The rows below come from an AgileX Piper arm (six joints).
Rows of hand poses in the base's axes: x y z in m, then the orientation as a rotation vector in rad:
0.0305 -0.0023 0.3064 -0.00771 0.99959 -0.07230
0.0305 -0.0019 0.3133 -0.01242 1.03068 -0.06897
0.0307 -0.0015 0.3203 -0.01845 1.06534 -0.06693
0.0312 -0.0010 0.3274 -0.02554 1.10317 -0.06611
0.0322 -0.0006 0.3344 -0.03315 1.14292 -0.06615
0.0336 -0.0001 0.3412 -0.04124 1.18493 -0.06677
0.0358 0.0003 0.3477 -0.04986 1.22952 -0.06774
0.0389 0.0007 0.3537 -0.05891 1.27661 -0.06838
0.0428 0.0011 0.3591 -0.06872 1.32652 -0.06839
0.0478 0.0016 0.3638 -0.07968 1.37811 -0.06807
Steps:
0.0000 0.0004 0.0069 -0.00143 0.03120 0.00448
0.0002 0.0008 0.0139 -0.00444 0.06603 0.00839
0.0007 0.0013 0.0210 -0.00876 0.10408 0.01167
0.0017 0.0017 0.0280 -0.01382 0.14408 0.01440
0.0031 0.0022 0.0348 -0.01943 0.18637 0.01679
0.0053 0.0026 0.0413 -0.02552 0.23127 0.01903
0.0084 0.0030 0.0473 -0.03168 0.27869 0.02164
0.0123 0.0034 0.0527 -0.03803 0.32896 0.02500
0.0173 0.0039 0.0574 -0.04507 0.38097 0.02904

